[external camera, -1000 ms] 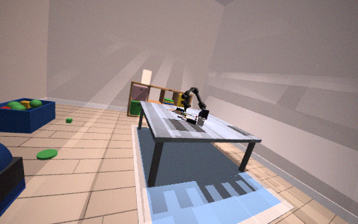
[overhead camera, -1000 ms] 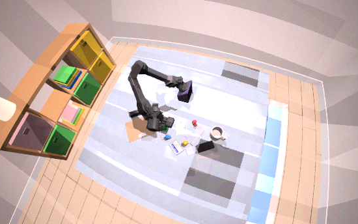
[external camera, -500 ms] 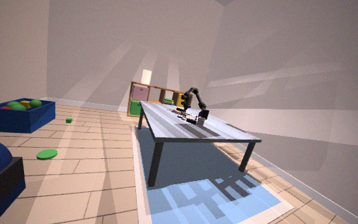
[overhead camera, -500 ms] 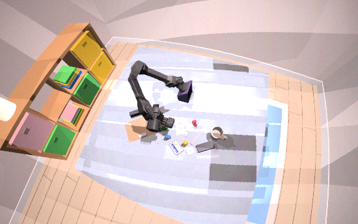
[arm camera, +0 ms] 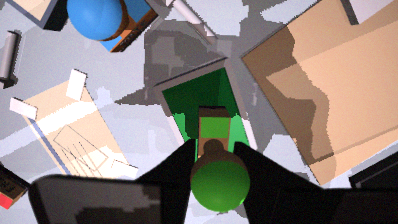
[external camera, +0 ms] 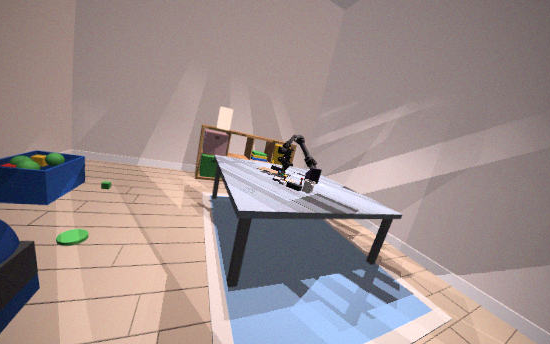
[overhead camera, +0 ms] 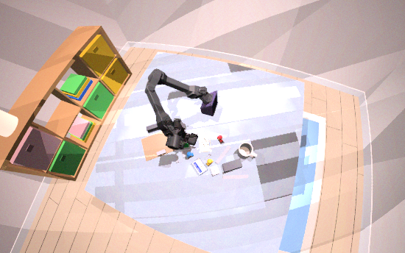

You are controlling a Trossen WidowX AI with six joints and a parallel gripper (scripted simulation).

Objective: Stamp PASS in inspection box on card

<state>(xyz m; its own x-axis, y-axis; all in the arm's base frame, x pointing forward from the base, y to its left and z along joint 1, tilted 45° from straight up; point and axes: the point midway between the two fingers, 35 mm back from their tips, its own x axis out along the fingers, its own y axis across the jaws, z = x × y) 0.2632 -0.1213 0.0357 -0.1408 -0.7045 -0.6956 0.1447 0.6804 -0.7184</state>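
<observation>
The green ink pad is 50 mm below my gripper tip. From my gripper tip the other things lie so: white lined card 10 mm behind, 120 mm to the left, 50 mm below; then blue stamp 80 mm ahead, 50 mm to the left, 30 mm below; then yellow stamp 100 mm ahead, 180 mm to the left, 30 mm below.
</observation>
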